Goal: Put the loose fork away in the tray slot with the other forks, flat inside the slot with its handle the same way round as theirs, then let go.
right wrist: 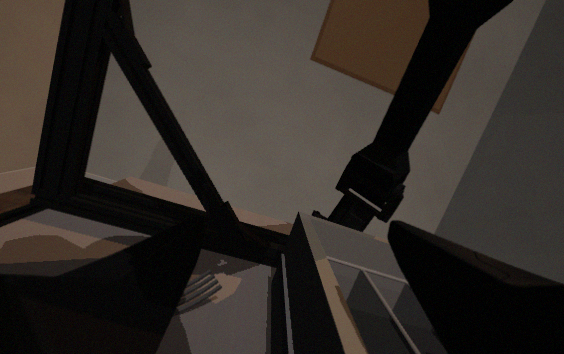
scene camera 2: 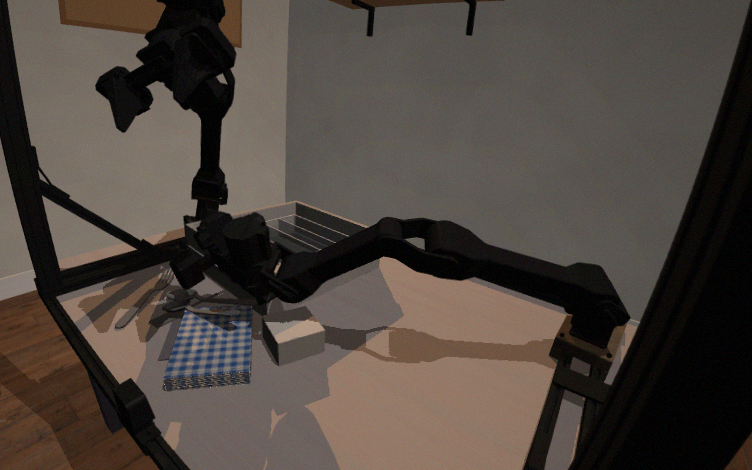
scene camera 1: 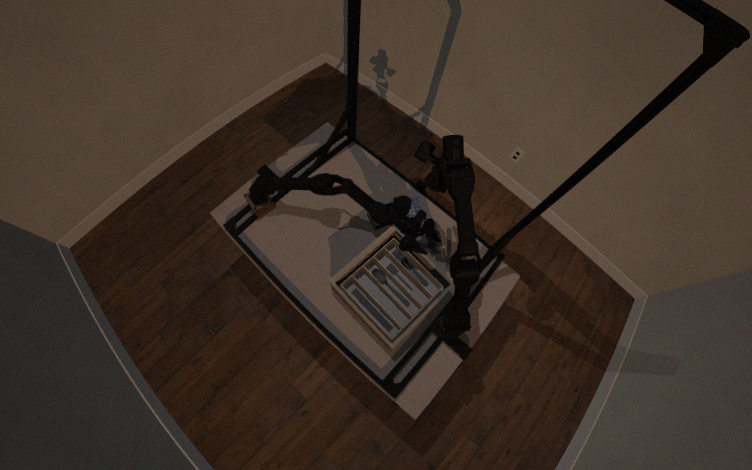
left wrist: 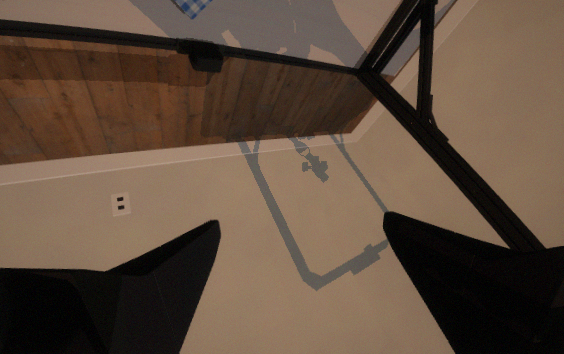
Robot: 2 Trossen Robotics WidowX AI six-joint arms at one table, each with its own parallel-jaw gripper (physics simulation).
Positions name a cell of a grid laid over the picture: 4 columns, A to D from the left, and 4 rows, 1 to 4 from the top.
Labels:
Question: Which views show my right gripper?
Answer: The right wrist view, scene camera 2 and scene camera 1 only.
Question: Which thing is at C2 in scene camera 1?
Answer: My left gripper.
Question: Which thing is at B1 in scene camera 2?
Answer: My left gripper.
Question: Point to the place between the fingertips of my right gripper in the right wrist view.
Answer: C3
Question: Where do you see a wooden cutlery tray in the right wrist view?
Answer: C4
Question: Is my left gripper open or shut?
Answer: Open.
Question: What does my left gripper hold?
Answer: Nothing.

